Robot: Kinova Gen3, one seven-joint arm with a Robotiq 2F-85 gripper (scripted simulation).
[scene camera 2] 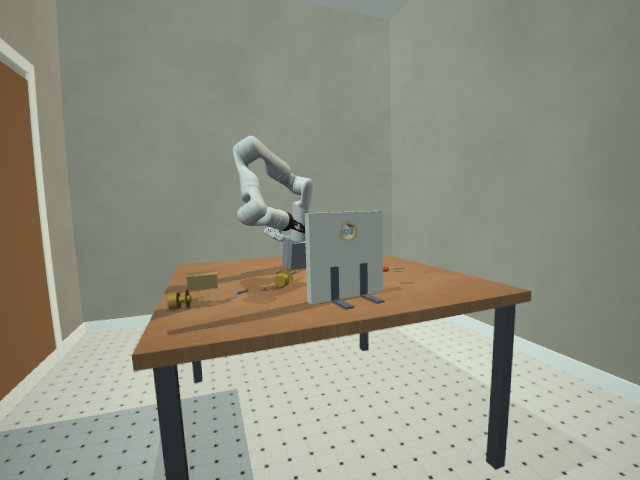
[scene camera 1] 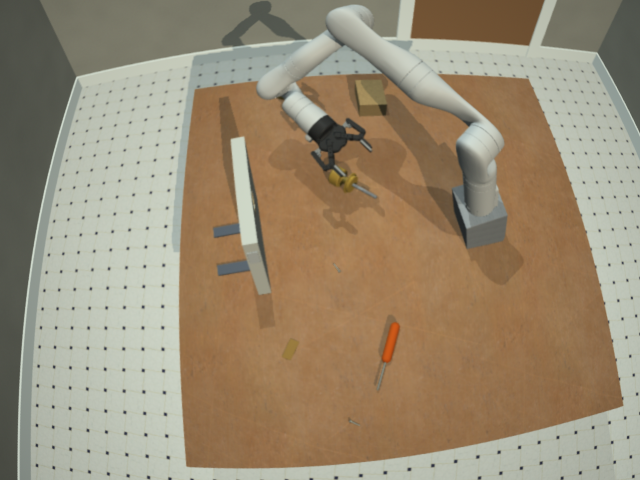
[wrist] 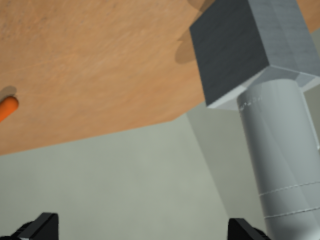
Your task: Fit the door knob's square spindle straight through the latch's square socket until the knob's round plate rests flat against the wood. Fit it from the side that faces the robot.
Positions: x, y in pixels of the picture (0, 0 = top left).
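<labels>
Pale door panel (scene camera 2: 325, 246), 1.07 m from the lens.
</labels>
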